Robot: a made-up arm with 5 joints. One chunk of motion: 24 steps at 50 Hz.
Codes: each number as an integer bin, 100 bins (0 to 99) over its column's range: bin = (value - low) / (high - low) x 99, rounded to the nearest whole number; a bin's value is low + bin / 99 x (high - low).
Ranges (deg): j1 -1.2..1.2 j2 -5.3..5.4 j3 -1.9..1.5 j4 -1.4..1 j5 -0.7..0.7
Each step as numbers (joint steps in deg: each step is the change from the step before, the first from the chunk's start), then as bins.
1 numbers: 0.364 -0.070 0.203 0.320 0.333
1 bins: 65 48 61 71 73
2 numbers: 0.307 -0.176 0.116 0.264 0.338
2 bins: 62 47 59 69 73
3 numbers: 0.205 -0.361 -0.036 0.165 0.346
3 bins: 58 46 54 65 74
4 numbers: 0.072 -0.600 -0.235 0.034 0.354
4 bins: 52 43 48 59 75
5 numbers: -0.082 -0.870 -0.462 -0.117 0.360
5 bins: 46 41 42 53 75
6 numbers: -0.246 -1.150 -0.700 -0.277 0.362
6 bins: 39 38 35 46 75
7 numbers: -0.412 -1.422 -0.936 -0.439 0.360
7 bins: 33 36 28 40 75
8 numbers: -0.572 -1.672 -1.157 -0.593 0.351
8 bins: 26 34 22 33 74
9 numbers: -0.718 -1.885 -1.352 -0.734 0.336
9 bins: 20 32 16 27 73
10 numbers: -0.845 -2.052 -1.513 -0.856 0.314
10 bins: 15 30 11 22 72
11 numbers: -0.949 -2.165 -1.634 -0.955 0.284
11 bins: 10 29 8 18 70
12 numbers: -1.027 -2.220 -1.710 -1.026 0.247
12 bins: 7 28 6 15 67
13 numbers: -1.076 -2.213 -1.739 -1.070 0.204
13 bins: 5 29 5 14 64
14 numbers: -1.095 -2.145 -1.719 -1.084 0.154
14 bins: 4 29 5 13 60
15 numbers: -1.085 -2.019 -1.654 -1.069 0.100
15 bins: 5 30 7 14 57
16 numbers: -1.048 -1.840 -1.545 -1.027 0.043
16 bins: 6 32 10 15 53
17 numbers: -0.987 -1.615 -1.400 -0.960 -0.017
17 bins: 9 34 15 18 48
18 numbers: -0.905 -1.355 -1.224 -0.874 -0.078
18 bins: 12 37 20 22 44
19 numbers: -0.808 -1.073 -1.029 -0.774 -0.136
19 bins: 16 39 25 26 40
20 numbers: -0.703 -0.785 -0.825 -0.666 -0.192
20 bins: 21 42 31 30 36
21 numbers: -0.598 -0.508 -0.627 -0.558 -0.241
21 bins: 25 44 37 35 32
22 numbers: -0.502 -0.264 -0.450 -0.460 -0.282
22 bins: 29 47 42 39 30
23 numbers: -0.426 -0.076 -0.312 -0.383 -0.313
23 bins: 32 48 46 42 27
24 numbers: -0.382 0.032 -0.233 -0.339 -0.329
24 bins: 34 49 49 44 26
